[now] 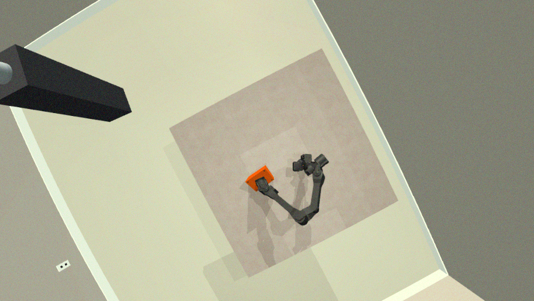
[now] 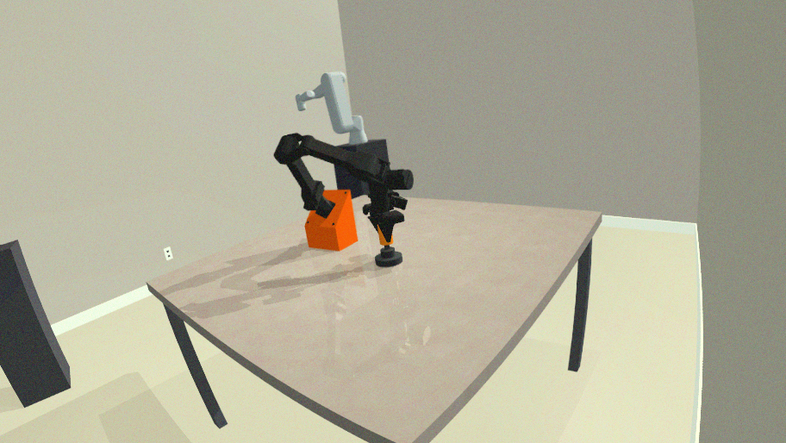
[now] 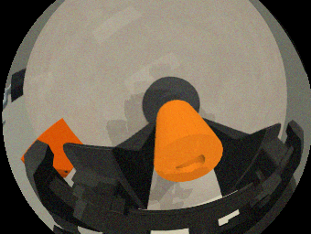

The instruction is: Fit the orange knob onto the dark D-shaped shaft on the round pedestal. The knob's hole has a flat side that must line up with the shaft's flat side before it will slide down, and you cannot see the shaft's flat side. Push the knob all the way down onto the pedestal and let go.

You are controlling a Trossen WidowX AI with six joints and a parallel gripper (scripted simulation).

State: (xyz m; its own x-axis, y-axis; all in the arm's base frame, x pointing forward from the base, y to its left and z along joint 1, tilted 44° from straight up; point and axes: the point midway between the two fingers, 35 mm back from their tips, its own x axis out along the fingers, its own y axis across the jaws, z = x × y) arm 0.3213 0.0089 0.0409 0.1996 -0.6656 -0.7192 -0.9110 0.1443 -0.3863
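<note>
The orange knob lies 20 mm above my gripper tip. From my gripper tip the other things lie so: dark round pedestal (40 mm below).
</note>
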